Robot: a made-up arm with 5 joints.
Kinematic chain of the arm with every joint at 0, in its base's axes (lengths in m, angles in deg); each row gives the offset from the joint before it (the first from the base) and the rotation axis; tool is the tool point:
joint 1: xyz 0 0 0.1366 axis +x
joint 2: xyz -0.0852 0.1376 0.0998 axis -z
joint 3: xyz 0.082 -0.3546 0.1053 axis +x
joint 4: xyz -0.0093 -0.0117 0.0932 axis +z
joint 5: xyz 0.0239 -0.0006 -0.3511 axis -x
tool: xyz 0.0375 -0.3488 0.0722
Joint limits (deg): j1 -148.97..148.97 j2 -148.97..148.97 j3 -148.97..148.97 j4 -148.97..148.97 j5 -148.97..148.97
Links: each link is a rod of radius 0.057 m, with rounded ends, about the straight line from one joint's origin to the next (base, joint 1, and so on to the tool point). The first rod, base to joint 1, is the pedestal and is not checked.
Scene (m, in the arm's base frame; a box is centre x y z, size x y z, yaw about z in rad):
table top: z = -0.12
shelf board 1: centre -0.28 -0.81 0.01 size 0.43 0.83 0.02 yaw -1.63
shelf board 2: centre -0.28 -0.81 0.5 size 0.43 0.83 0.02 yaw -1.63
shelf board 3: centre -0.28 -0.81 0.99 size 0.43 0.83 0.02 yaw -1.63
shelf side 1: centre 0.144 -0.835 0.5 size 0.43 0.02 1 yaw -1.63
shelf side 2: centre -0.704 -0.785 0.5 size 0.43 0.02 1 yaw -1.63
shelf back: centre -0.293 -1.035 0.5 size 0.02 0.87 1 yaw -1.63
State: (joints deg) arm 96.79 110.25 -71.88 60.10 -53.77
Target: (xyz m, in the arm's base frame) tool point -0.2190 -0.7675 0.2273
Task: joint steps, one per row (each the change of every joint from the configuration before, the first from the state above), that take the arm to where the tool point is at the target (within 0.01 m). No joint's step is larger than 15 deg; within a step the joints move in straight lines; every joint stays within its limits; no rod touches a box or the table.
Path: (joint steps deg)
1: -14.59 -5.66 -5.20 -0.05 12.10
2: -14.58 -5.65 -5.20 -0.06 12.09
3: -14.59 -5.66 -5.21 -0.05 12.10
4: -14.59 -5.66 -5.20 -0.05 12.10
5: -14.58 -5.66 -5.20 -0.06 12.09
6: -14.59 -5.65 -5.20 -0.05 12.10
7: 8.56 -8.08 -4.86 -4.57 -12.29
8: 8.56 -8.08 -4.87 -4.57 -12.29
9: 8.56 -8.07 -4.86 -4.58 -12.29
10: 8.55 -8.08 -4.86 -4.57 -12.29

